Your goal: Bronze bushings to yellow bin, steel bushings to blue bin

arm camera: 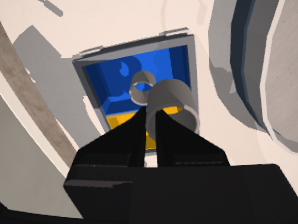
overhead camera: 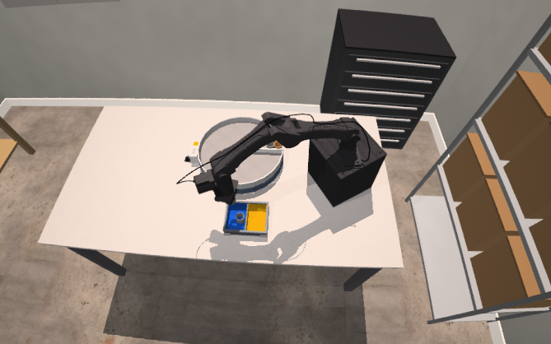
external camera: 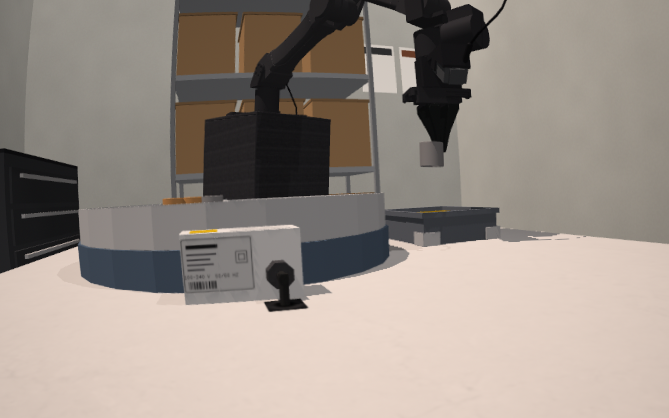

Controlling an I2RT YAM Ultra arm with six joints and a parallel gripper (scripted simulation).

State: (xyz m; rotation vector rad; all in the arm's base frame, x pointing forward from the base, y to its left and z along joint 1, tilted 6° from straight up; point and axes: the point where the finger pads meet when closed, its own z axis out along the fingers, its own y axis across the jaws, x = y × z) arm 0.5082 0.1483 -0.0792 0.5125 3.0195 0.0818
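Right now the blue bin is 2 cm behind my hand, 2 cm to the left of it and 14 cm below it. Round my hand: yellow bin 10 cm behind, 3 cm to the left, 14 cm below; round grey turntable 5 cm behind, 33 cm to the right, 10 cm below.
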